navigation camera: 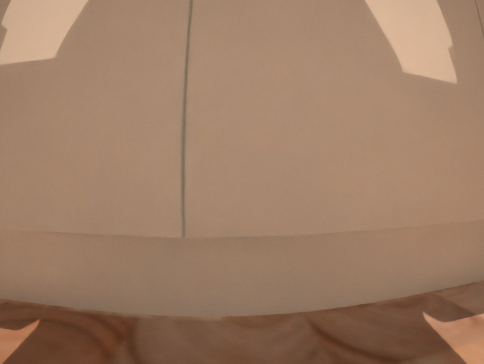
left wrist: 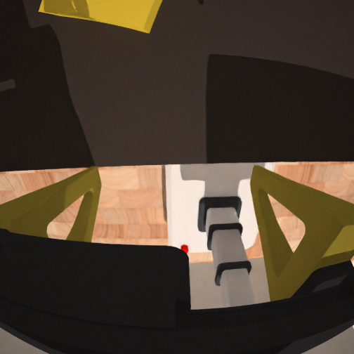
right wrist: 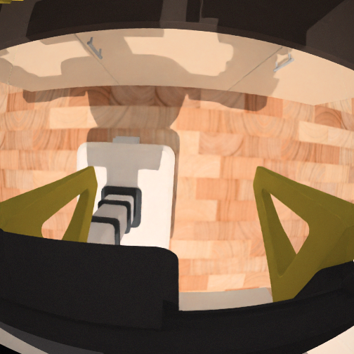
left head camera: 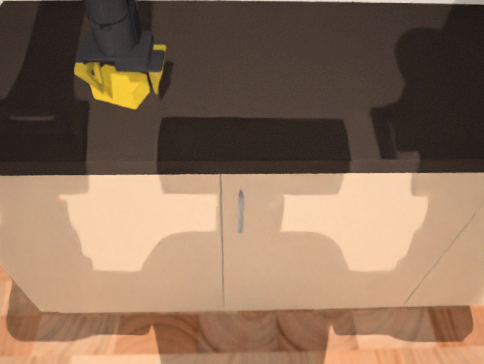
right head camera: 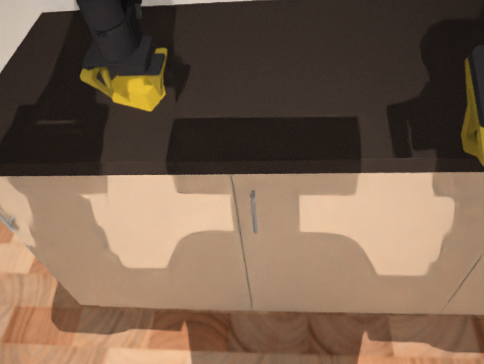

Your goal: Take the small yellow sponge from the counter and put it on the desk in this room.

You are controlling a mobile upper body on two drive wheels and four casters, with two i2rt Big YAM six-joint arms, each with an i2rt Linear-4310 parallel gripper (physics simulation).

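Frame: origin at the left arm's base, x down, y back, z left, level; millimetres.
Seen in the pictures: left gripper, fingertip midpoint: (left head camera: 130, 91) (right head camera: 137, 94).
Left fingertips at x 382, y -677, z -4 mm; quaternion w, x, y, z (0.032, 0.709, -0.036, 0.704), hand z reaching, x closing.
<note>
Offsets run from my left fingertips to a thing's top centre. "pt": to the spot under its first point. Level surfaces: height alone.
The yellow sponge @(dy -134, dx +73, dz +60 mm) (left head camera: 131, 90) (right head camera: 140, 91) (left wrist: 112, 11) lies on the dark counter @(dx +118 mm) (left head camera: 280, 60) (right head camera: 280, 60) (left wrist: 135, 110), towards the left in both head views. My left gripper (left head camera: 129, 95) (right head camera: 137, 95) (left wrist: 175, 174) is open and empty above the counter. In the head views its fingers overlap the sponge's outline and its body hides part of the sponge. In the left wrist view the sponge is at the top, beyond the fingertips and left of the middle, cut off by the picture's edge. My right gripper (right wrist: 174, 174) is open and empty. The desk does not show.
Beige cabinet doors (left head camera: 310, 280) (right head camera: 325, 290) (navigation camera: 300, 150) with a metal handle @(pt dy +62, dx +268, dz -198 mm) (left head camera: 241, 211) (right head camera: 254, 211) form the counter's front, close before my base. My white base (right wrist: 160, 200) stands on the wooden floor (right wrist: 215, 200). A pale wall (right head camera: 20, 15) rises behind the counter. Robot shadows darken the counter.
</note>
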